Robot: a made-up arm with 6 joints. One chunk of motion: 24 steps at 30 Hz.
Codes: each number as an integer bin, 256 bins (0 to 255) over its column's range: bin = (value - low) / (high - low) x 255, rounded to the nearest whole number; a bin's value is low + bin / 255 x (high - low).
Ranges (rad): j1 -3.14..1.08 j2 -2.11..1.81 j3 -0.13..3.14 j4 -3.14..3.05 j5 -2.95..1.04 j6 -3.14..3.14
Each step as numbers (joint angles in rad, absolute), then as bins.
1 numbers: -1.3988 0.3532 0.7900 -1.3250 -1.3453 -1.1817
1 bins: 105 160 72 75 103 80
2 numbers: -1.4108 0.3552 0.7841 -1.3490 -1.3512 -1.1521
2 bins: 104 160 71 74 102 81
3 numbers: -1.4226 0.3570 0.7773 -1.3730 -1.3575 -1.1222
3 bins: 104 160 71 73 102 82
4 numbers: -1.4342 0.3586 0.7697 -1.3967 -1.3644 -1.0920
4 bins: 103 161 70 72 101 83
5 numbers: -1.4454 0.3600 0.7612 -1.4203 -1.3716 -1.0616
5 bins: 102 161 69 71 101 84
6 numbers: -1.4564 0.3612 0.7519 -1.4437 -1.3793 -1.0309
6 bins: 102 161 69 70 100 86
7 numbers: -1.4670 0.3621 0.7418 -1.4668 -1.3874 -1.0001
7 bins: 101 161 68 69 100 87
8 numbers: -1.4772 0.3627 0.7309 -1.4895 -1.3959 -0.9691
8 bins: 100 161 67 68 99 88
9 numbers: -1.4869 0.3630 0.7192 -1.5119 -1.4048 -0.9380
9 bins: 100 161 66 67 99 89
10 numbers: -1.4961 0.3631 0.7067 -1.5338 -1.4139 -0.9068
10 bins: 99 161 65 66 98 91
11 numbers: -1.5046 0.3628 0.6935 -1.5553 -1.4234 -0.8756
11 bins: 99 161 64 65 98 92
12 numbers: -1.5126 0.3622 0.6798 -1.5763 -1.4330 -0.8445
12 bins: 98 161 63 64 97 93
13 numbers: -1.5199 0.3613 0.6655 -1.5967 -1.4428 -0.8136
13 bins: 98 161 62 64 96 94
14 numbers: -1.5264 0.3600 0.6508 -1.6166 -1.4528 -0.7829
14 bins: 98 161 61 63 96 96
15 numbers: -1.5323 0.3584 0.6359 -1.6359 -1.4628 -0.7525
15 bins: 97 161 60 62 95 97
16 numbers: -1.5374 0.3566 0.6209 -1.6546 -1.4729 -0.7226
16 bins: 97 160 59 61 94 98
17 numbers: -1.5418 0.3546 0.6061 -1.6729 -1.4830 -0.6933
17 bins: 97 160 57 60 94 99
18 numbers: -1.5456 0.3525 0.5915 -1.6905 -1.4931 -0.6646
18 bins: 96 160 56 60 93 101
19 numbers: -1.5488 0.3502 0.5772 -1.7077 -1.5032 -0.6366
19 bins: 96 160 55 59 92 102
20 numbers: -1.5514 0.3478 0.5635 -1.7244 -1.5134 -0.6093
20 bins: 96 160 54 58 92 103
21 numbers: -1.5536 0.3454 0.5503 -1.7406 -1.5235 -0.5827
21 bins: 96 160 53 58 91 104
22 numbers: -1.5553 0.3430 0.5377 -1.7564 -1.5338 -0.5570
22 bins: 96 160 52 57 91 105
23 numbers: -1.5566 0.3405 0.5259 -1.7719 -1.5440 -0.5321
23 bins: 96 159 51 56 90 106
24 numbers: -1.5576 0.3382 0.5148 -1.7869 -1.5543 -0.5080
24 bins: 96 159 50 56 89 107
